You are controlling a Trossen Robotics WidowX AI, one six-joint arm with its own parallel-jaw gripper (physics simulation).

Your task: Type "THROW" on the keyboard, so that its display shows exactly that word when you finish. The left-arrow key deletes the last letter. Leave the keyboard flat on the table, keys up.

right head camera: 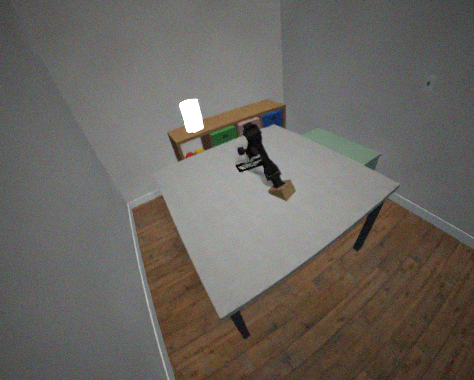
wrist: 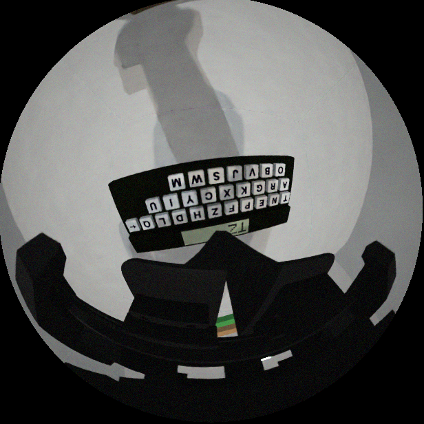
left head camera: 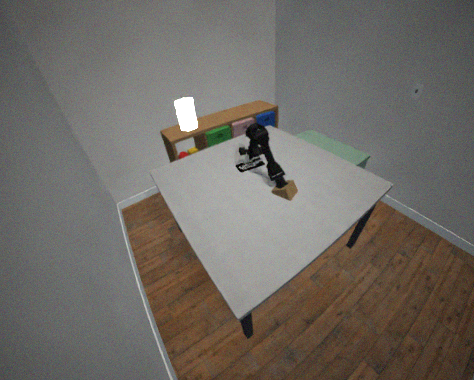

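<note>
The black keyboard (left head camera: 250, 165) (right head camera: 246, 166) (wrist: 135, 187) lies flat on the table, keys up, and appears upside down in the wrist view. Its display (wrist: 207, 235) reads "TZ". The T key (wrist: 285, 198) and R key (wrist: 272, 186) are at the right, with the O key (wrist: 280, 170) at the upper right. The H key (wrist: 197, 215) and W key (wrist: 197, 179) are left of centre; the left-arrow key (wrist: 132, 226) is at the lower left. My gripper (wrist: 219, 235) is shut and empty, above the keyboard, its tips overlapping the display's lower edge in the wrist view.
The arm stands on a wooden wedge-shaped base (left head camera: 286, 190) (right head camera: 283, 190) on the grey table (left head camera: 225, 225) (right head camera: 225, 225). Behind the table are a wooden shelf (left head camera: 225, 118) (right head camera: 232, 118) and a bright lamp (left head camera: 186, 114) (right head camera: 191, 116). A green surface (left head camera: 332, 147) (right head camera: 345, 146) is beyond the right edge.
</note>
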